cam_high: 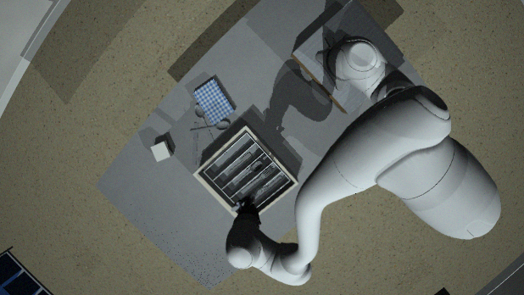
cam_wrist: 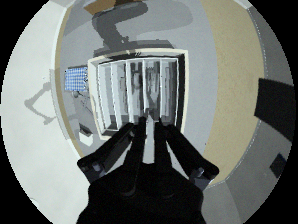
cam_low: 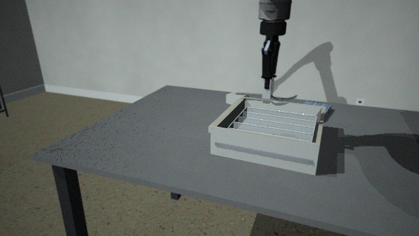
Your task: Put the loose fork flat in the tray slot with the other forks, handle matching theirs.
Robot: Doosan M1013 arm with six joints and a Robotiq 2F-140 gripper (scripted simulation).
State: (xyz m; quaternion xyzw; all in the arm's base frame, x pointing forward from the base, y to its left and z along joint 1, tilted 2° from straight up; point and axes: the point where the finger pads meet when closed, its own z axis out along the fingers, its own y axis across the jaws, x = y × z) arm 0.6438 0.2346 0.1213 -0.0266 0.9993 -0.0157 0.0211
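The cutlery tray lies 10 mm behind my hand, 60 mm to the right of it and 160 mm below it. Also, from my hand: white box: 270 mm ahead, 390 mm to the right, 190 mm below; blue checked cloth: 80 mm behind, 420 mm to the right, 200 mm below.
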